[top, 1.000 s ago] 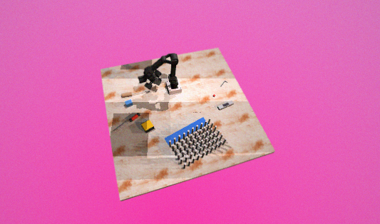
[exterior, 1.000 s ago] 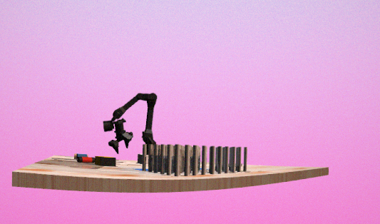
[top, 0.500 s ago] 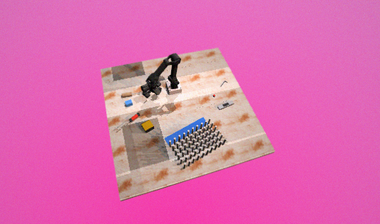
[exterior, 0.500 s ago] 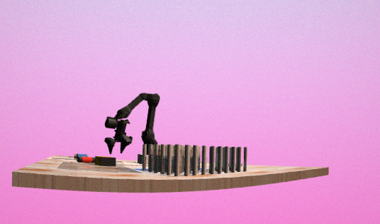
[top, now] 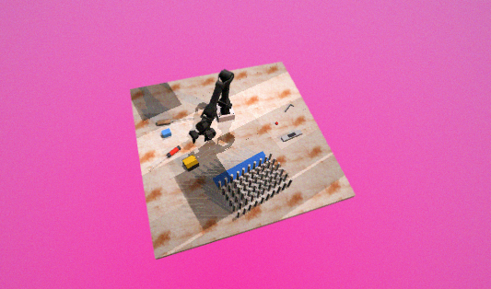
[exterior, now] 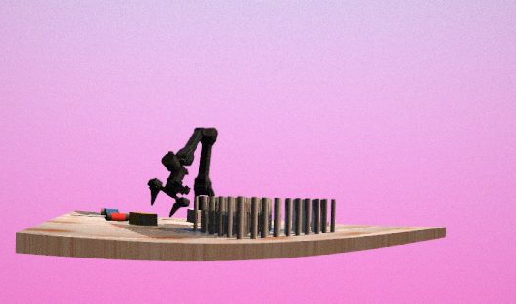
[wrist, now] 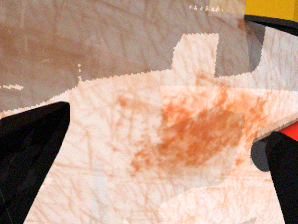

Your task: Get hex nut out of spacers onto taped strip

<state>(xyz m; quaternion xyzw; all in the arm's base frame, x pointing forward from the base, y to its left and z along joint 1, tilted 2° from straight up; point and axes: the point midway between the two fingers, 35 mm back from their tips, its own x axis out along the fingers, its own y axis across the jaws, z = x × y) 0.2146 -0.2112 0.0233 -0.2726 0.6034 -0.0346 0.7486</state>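
Right now my gripper tip is 14 cm past the blue block, 21 cm to the left of it and 3 cm above it. The rest, counted from my gripper tip: yellow block 13 cm ahead, 8 cm to the right, 3 cm below; brown-handled tool 24 cm behind, 11 cm to the right, 3 cm below; blue taped strip 23 cm ahead, 24 cm to the left, 5 cm below.
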